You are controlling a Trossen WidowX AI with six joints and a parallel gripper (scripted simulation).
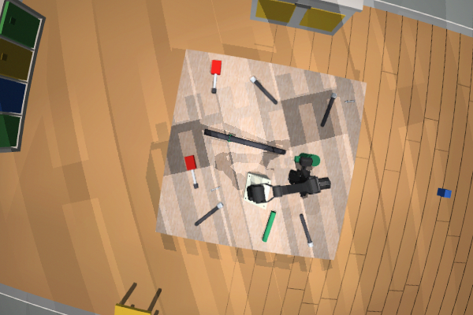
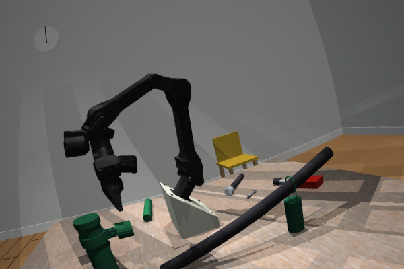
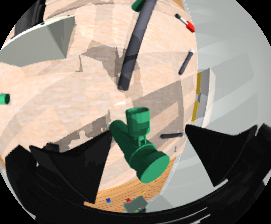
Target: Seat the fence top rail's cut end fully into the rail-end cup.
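Right now the green rail-end cup is 20 mm ahead of my gripper tip, 20 mm to the right of it and 50 mm below it. From my gripper tip the other things lie so: green tube: 470 mm behind, 90 mm to the left, 190 mm below; short post: 100 mm ahead, 420 mm to the left, 100 mm below.
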